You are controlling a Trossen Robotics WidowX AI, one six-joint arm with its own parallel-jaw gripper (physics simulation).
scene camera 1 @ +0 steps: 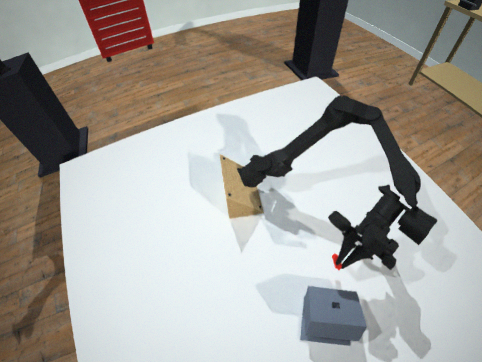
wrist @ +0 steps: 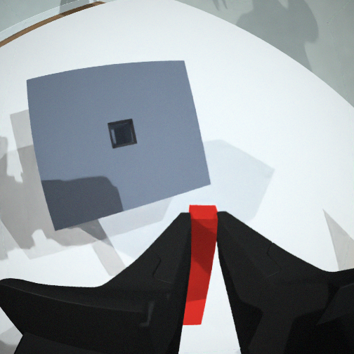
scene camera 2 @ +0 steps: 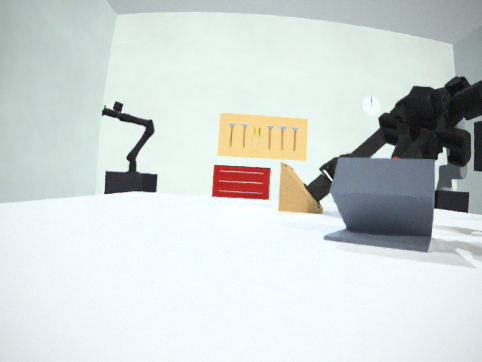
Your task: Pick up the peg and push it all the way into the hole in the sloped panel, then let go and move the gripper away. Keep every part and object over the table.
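Places are measured from the arm's base along level axes (x right, y ahead, z up), in millimetres.
Pixels of known places: gripper, fingertip midpoint: [scene camera 1: 338,266]; arm's base at its link origin: [scene camera 1: 246,178] [scene camera 2: 311,194].
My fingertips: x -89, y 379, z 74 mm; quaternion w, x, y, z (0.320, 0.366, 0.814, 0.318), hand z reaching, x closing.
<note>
Ahead of a thing's pixels: the offset from my fingertips to its top centre. "spot": to the spot under its first point. Level surfaces: height alone.
A red peg [scene camera 1: 336,262] [wrist: 202,260] is held between the fingertips, its far end sticking out past them in the wrist view. A small red bit of it shows above the block's top edge in scene camera 2. My gripper [scene camera 1: 340,266] [wrist: 202,220] is shut on the peg, above the table and behind the block. The blue-grey block with the sloped panel @(dx +50, dy +94, dz -9 mm) [scene camera 1: 325,315] [scene camera 2: 385,195] [wrist: 75,115] stands near the table's front. Its square hole @(spot: dx +34, dy +78, dz -49 mm) [scene camera 1: 336,305] [wrist: 122,133] is empty and lies up and left of the peg in the wrist view. The hole is hidden in scene camera 2.
A tan wedge-shaped block [scene camera 1: 240,197] [scene camera 2: 291,192] stands farther back on the white table @(dz -117 mm) [scene camera 1: 150,250] [scene camera 2: 150,275], with the arm's base end [scene camera 1: 255,170] at it. The arm [scene camera 1: 395,150] arches over the table's right side. Dark pedestals and a red cabinet [scene camera 1: 120,27] [scene camera 2: 241,182] stand beyond the table.
</note>
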